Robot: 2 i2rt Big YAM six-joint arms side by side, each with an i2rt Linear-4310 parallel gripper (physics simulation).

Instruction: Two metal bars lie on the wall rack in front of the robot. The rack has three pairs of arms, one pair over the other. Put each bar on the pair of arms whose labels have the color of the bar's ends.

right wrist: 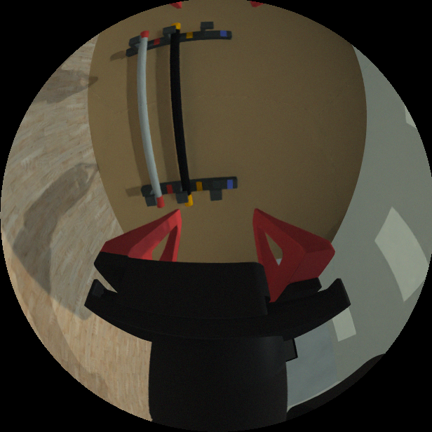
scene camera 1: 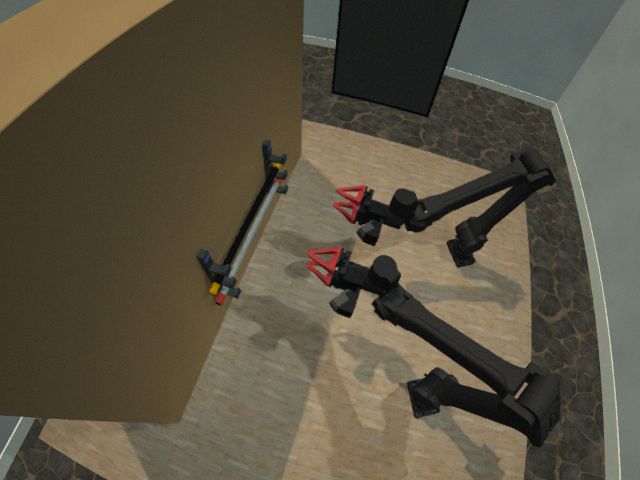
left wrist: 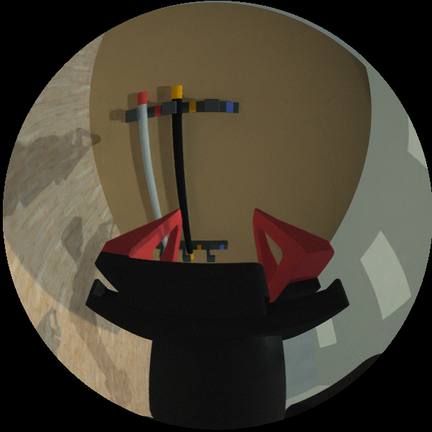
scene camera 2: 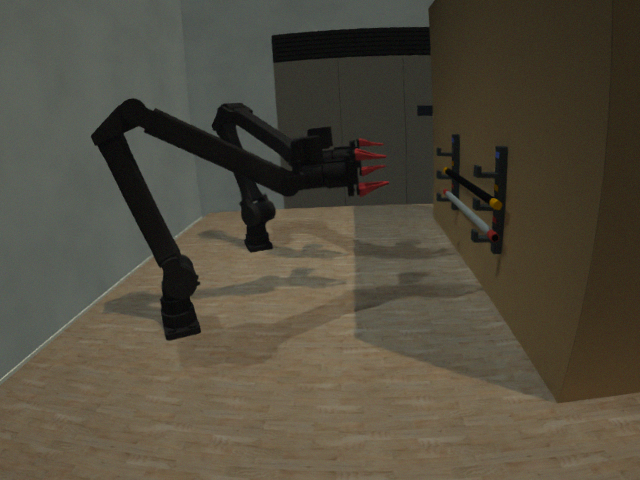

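From scene camera 1 you'd get my left gripper [scene camera 1: 307, 258], my right gripper [scene camera 1: 335, 197] and a rack [scene camera 1: 211, 268]. Scene camera 2 gives me my right gripper [scene camera 2: 387, 169] again. In the left wrist view there's my left gripper [left wrist: 217, 214], along with a brown wall panel [left wrist: 296, 148]. And the right wrist view has my right gripper [right wrist: 216, 214], the brown wall panel [right wrist: 285, 114] and a rack [right wrist: 215, 185].
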